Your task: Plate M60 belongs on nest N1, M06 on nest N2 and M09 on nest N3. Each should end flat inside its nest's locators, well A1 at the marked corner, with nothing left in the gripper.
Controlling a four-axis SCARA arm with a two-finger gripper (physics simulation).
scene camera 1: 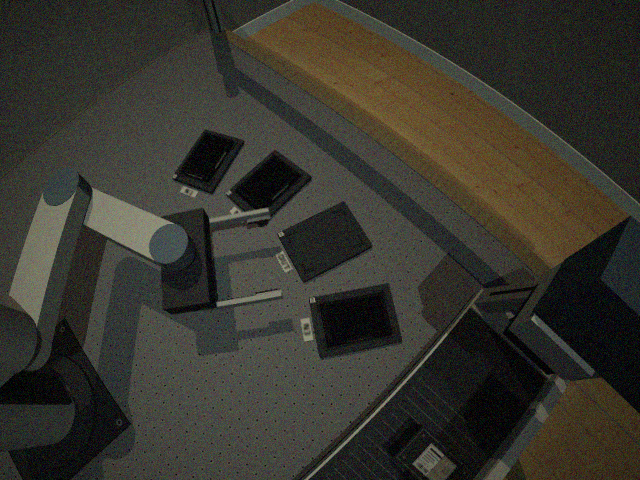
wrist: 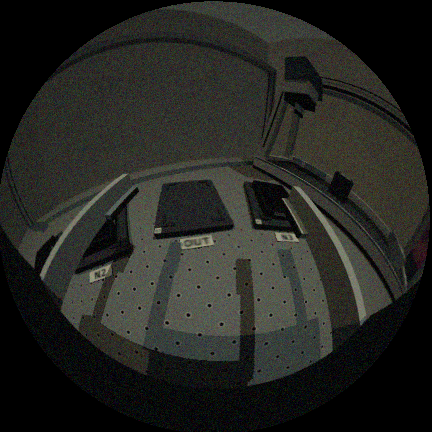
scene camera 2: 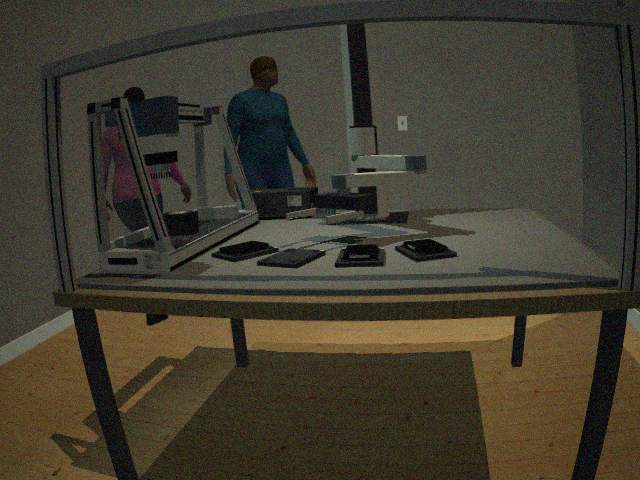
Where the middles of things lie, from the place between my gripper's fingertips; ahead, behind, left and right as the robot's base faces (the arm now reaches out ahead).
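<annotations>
My hand is 90 mm above the nest N3 (scene camera 1: 317, 318), 180 mm to the left of it and 30 mm short of it. The out nest (scene camera 1: 325, 240) is 90 mm below my hand, 20 mm to the right of it and 110 mm ahead; going by their middles, of the things named here the out nest is the nearest to my hand. I find the nest N2 (scene camera 1: 292, 190) 90 mm below my hand, 110 mm ahead of it and 170 mm to the left. As for the nest N1 (scene camera 1: 221, 171), it sits 90 mm below my hand, 340 mm to the left of it and 60 mm ahead, and going by their middles it is the farthest from my hand of the things named here.
</annotations>
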